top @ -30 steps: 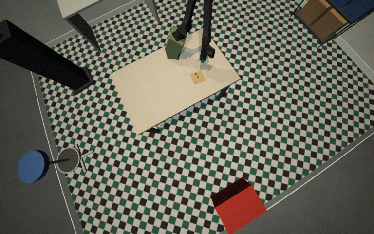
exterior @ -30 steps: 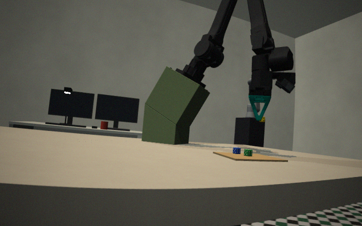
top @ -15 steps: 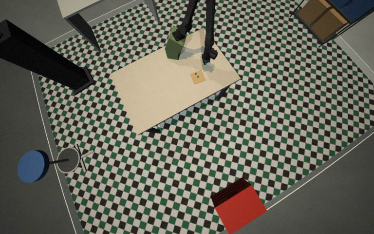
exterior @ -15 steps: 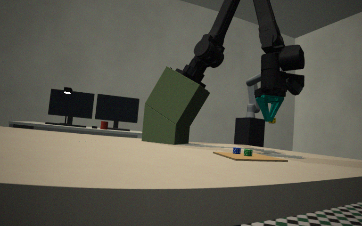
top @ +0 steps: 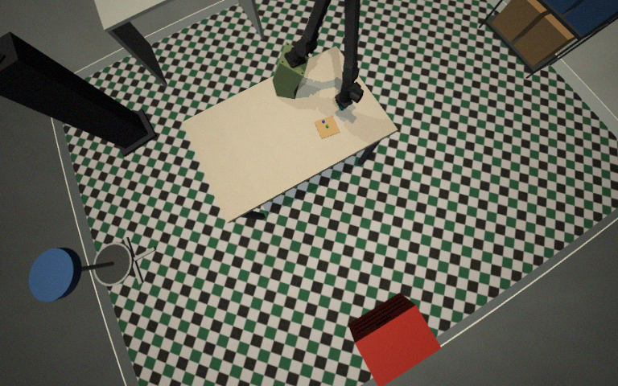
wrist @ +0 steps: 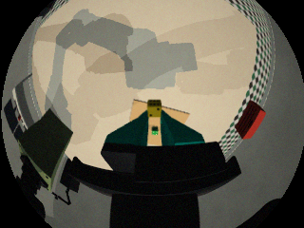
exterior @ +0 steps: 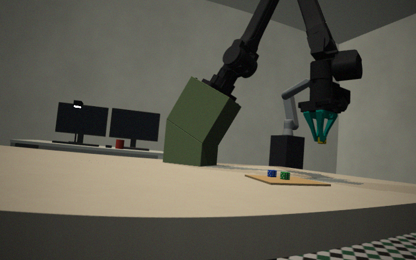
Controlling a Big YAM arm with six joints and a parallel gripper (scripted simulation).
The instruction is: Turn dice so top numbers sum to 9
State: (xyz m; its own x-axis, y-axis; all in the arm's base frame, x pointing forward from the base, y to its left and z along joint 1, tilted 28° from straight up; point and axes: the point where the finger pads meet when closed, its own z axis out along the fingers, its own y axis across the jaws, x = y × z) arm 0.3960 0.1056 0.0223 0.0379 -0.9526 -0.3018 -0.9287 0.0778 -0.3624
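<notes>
Right now my hand is 1 cm short of the green die, 12 cm to the left of it and 9 cm above it. The rest, counted from my hand: blue die (4 cm behind, 11 cm to the right, 9 cm below); yellow die (1 cm to the left); mat (1 cm ahead, 12 cm to the right, 10 cm below).
</notes>
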